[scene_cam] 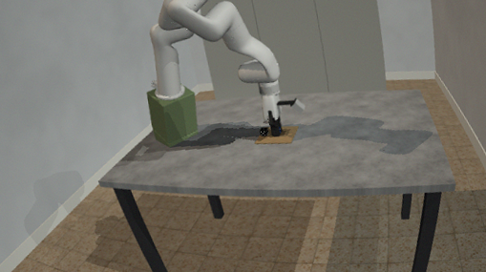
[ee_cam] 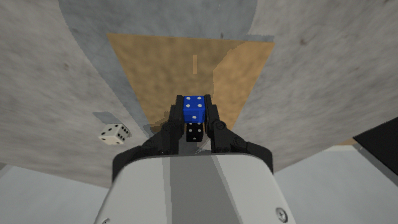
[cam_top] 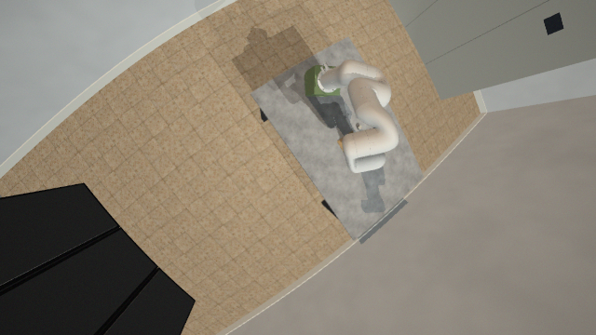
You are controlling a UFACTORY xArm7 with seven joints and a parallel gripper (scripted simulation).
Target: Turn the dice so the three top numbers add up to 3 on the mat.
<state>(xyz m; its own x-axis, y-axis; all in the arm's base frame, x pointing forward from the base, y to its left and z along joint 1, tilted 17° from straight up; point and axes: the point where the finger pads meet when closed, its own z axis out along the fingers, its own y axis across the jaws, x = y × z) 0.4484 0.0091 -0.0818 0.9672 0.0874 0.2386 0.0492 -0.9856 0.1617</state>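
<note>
My gripper is now 1 cm above the blue die. From my hand the other things lie so: tan mat (2 cm below); then white die (6 cm behind, 12 cm to the left, 1 cm below); then black die (5 cm behind, 1 cm below).
</note>
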